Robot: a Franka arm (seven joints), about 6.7 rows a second.
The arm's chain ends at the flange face. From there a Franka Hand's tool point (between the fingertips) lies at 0.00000 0.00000 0.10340 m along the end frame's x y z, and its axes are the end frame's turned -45 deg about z.
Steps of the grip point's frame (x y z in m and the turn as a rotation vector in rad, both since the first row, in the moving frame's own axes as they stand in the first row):
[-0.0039, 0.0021, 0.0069, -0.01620, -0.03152, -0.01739]
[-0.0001, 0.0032, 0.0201, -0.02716, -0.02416, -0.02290]
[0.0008, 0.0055, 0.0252, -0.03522, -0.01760, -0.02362]
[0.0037, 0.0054, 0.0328, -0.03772, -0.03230, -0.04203]
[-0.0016, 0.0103, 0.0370, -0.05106, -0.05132, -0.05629]
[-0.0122, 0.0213, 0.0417, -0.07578, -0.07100, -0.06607]
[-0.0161, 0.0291, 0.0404, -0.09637, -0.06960, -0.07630]
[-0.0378, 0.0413, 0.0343, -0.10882, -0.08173, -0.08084]
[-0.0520, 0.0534, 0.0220, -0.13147, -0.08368, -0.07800]
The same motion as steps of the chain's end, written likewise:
[-0.0002, 0.0007, 0.0070, -0.03374, -0.01083, -0.01739]
[0.0019, -0.0014, 0.0202, -0.03629, 0.00212, -0.02290]
[0.0031, -0.0005, 0.0253, -0.03735, 0.01246, -0.02362]
[0.0059, -0.0039, 0.0329, -0.04951, 0.00383, -0.04203]
[0.0060, 0.0009, 0.0373, -0.07239, -0.00018, -0.05629]
[0.0057, 0.0130, 0.0423, -0.10379, 0.00338, -0.06607]
[0.0068, 0.0199, 0.0411, -0.11736, 0.01893, -0.07630]
[-0.0001, 0.0421, 0.0353, -0.13474, 0.01916, -0.08084]
[-0.0031, 0.0590, 0.0233, -0.15213, 0.03379, -0.07800]

